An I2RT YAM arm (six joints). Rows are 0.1 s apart.
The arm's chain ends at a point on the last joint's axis. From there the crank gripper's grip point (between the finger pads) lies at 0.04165 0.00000 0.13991 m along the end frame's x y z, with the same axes.
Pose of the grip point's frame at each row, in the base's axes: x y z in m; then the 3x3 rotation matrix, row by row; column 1 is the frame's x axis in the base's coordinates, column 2 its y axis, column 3 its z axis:
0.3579, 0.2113, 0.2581; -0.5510, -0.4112, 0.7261; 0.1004, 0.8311, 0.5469; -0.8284, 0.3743, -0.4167
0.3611, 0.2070, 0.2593; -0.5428, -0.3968, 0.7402; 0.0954, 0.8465, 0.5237; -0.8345, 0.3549, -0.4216
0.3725, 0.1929, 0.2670; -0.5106, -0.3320, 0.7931; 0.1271, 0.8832, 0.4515; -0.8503, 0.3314, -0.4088
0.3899, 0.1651, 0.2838; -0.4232, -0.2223, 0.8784; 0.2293, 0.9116, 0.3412; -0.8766, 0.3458, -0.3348
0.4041, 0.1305, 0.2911; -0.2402, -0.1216, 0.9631; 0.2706, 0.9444, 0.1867; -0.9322, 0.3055, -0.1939
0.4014, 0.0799, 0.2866; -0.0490, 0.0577, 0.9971; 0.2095, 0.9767, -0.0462; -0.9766, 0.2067, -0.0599
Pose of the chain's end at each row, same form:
0.2793, 0.1306, 0.3509; -0.5510, -0.4112, 0.7261; 0.1004, 0.8311, 0.5469; -0.8284, 0.3743, -0.4167
0.2801, 0.1298, 0.3530; -0.5428, -0.3968, 0.7402; 0.0954, 0.8465, 0.5237; -0.8345, 0.3549, -0.4216
0.2828, 0.1244, 0.3596; -0.5106, -0.3320, 0.7931; 0.1271, 0.8832, 0.4515; -0.8503, 0.3314, -0.4088
0.2846, 0.1078, 0.3672; -0.4232, -0.2223, 0.8784; 0.2293, 0.9116, 0.3412; -0.8766, 0.3458, -0.3348
0.2794, 0.0931, 0.3571; -0.2402, -0.1216, 0.9631; 0.2706, 0.9444, 0.1867; -0.9322, 0.3055, -0.1939
0.2639, 0.0776, 0.3357; -0.0490, 0.0577, 0.9971; 0.2095, 0.9767, -0.0462; -0.9766, 0.2067, -0.0599

